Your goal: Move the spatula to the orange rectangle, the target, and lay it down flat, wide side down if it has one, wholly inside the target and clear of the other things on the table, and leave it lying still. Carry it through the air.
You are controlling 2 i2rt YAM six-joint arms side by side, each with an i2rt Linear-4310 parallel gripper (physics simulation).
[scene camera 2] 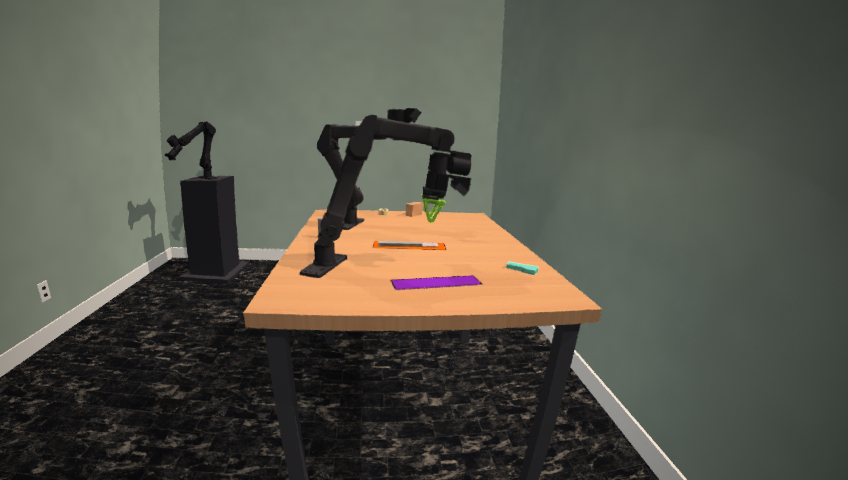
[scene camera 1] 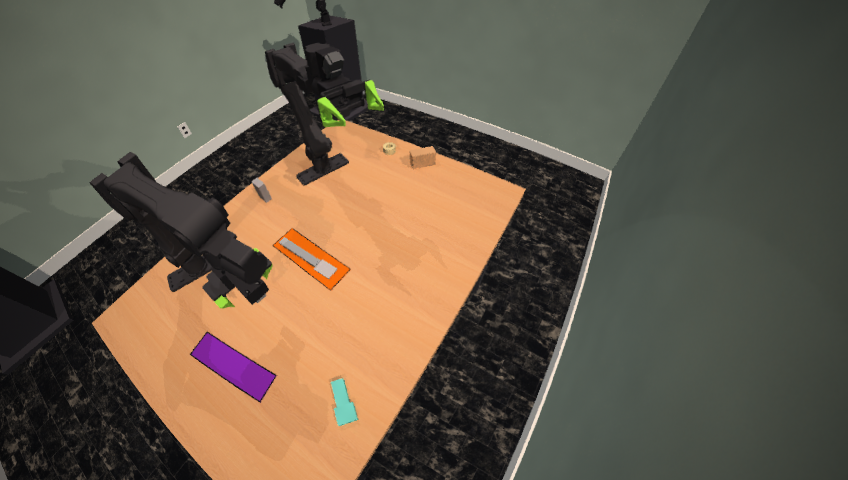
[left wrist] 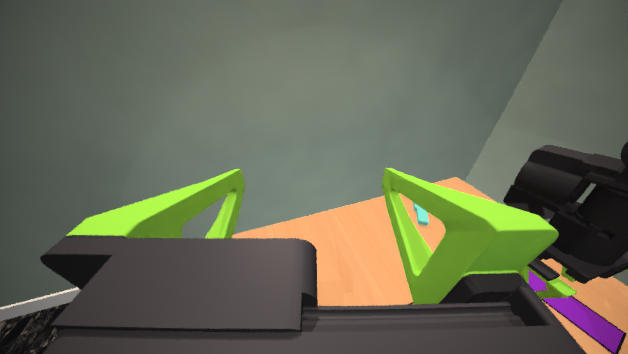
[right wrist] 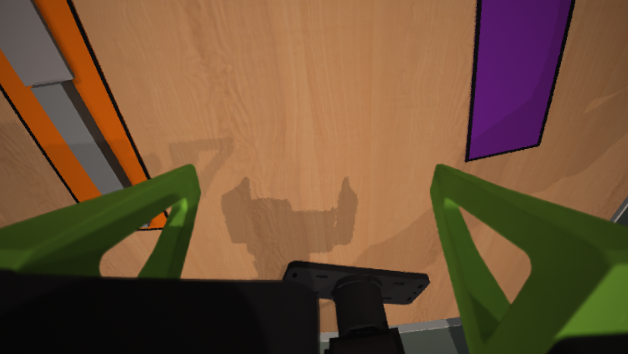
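Seen in the pictures: left gripper, between the fingertips: (scene camera 1: 364, 115) (left wrist: 313, 176); right gripper, between the fingertips: (scene camera 2: 429, 220) (left wrist: 546, 286) (right wrist: 315, 177); left arm's base, origin of its link: (scene camera 2: 349, 224) (scene camera 1: 323, 169); right arm's base, origin of its link: (scene camera 2: 325, 266) (scene camera 1: 199, 268) (right wrist: 355, 281).
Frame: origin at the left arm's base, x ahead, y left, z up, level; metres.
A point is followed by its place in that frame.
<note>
The grey spatula (scene camera 1: 325, 268) {x 0.403, y -0.207, z 0.009 m} (scene camera 2: 404, 244) {x 0.317, y -0.250, z 0.010 m} (right wrist: 82, 112) {x 0.353, y -0.237, z 0.009 m} lies flat on the orange rectangle (scene camera 1: 338, 278) {x 0.450, y -0.193, z 0.001 m} (scene camera 2: 442, 246) {x 0.448, y -0.193, z 0.001 m} (right wrist: 112, 120) {x 0.344, y -0.256, z 0.001 m}, lengthwise along it. In scene camera 1 its wide blade is toward the lower right and its handle end is close to the upper-left short edge, within the outline. My right gripper (scene camera 1: 245, 287) {x 0.432, y -0.398, z 0.142 m} (scene camera 2: 432, 220) {x 0.432, y -0.398, z 0.142 m} (right wrist: 315, 177) {x 0.432, y -0.398, z 0.142 m} is open and empty, pointing down above the table between the orange and purple rectangles, apart from the spatula. My left gripper (scene camera 1: 361, 117) {x 0.390, y 0.001, z 0.407 m} (left wrist: 313, 176) {x 0.390, y 0.001, z 0.407 m} is open and empty, raised high at the far end of the table.
A purple rectangle (scene camera 1: 232, 366) {x 0.496, y -0.550, z 0.001 m} (scene camera 2: 436, 282) {x 0.490, y -0.555, z 0.001 m} (right wrist: 517, 75) {x 0.452, y -0.573, z 0.001 m} is on the table. A teal spatula-shaped piece (scene camera 1: 343, 402) {x 0.742, y -0.361, z 0.015 m} (scene camera 2: 522, 268) {x 0.738, y -0.377, z 0.011 m} (left wrist: 422, 215) {x 0.716, y -0.352, z 0.015 m} lies nearby. A tan block (scene camera 1: 422, 157) {x 0.236, y 0.299, z 0.048 m} (scene camera 2: 413, 209) {x 0.225, y 0.273, z 0.037 m} and a pale ring (scene camera 1: 388, 152) {x 0.092, y 0.246, z 0.012 m} are at the far end. A grey block (scene camera 1: 261, 189) {x 0.019, y -0.238, z 0.063 m} stands between the arm bases.
</note>
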